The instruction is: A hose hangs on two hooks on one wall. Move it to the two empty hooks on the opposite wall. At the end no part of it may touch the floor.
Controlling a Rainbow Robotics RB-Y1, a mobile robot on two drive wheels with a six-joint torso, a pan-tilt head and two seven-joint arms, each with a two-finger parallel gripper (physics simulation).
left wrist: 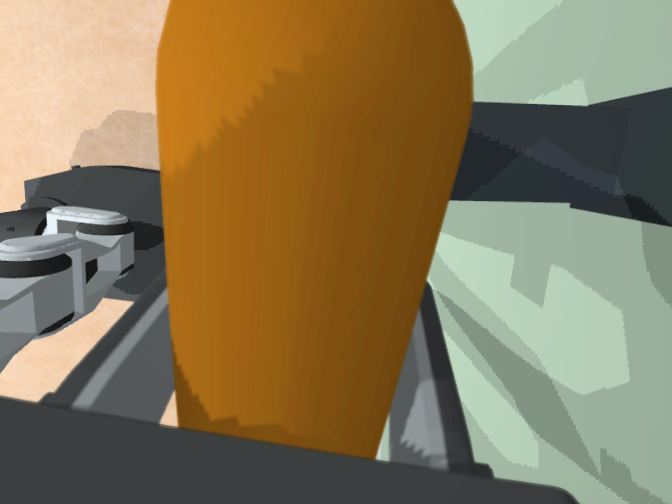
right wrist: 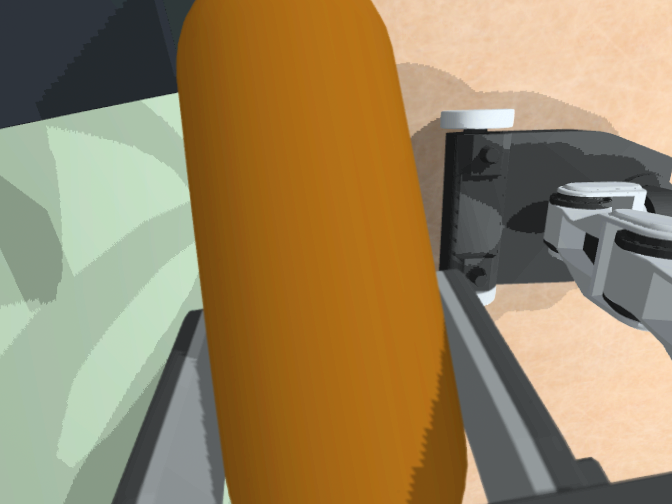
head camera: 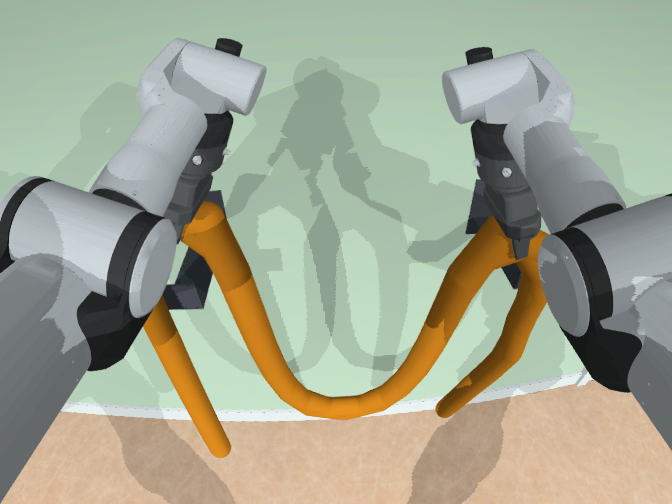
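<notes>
The orange hose hangs in a deep sag between my two grippers, close in front of the green wall. My left gripper is shut on the hose near its left bend, right at a dark hook. My right gripper is shut on the hose near its right bend, beside the other dark hook. Both free hose ends dangle above the floor. In the left wrist view the hose fills the frame, with the hook right behind it. It also fills the right wrist view, with the hook at upper left.
The green wall stands directly ahead, with a white baseboard above the tan floor. My base shows below in the wrist views.
</notes>
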